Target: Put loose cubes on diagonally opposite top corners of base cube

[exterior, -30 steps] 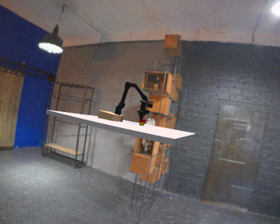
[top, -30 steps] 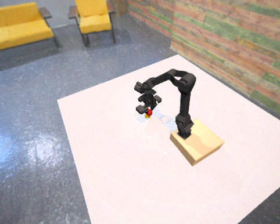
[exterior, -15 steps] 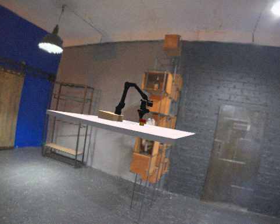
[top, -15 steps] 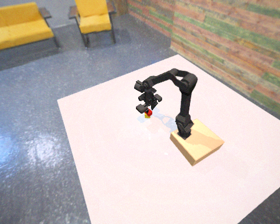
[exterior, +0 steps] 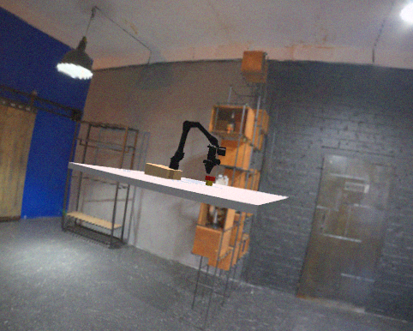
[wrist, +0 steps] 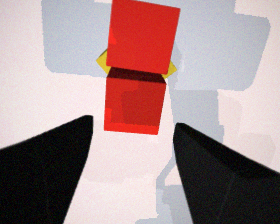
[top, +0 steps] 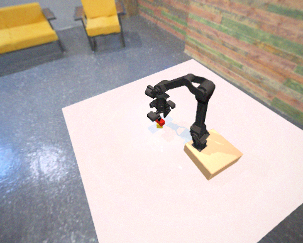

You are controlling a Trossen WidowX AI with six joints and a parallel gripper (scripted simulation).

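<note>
Right now the red cube is 4 cm ahead of my gripper tip and 3 cm below it. Also, from my gripper tip: yellow base cube: 2 cm ahead, 7 cm below.
</note>
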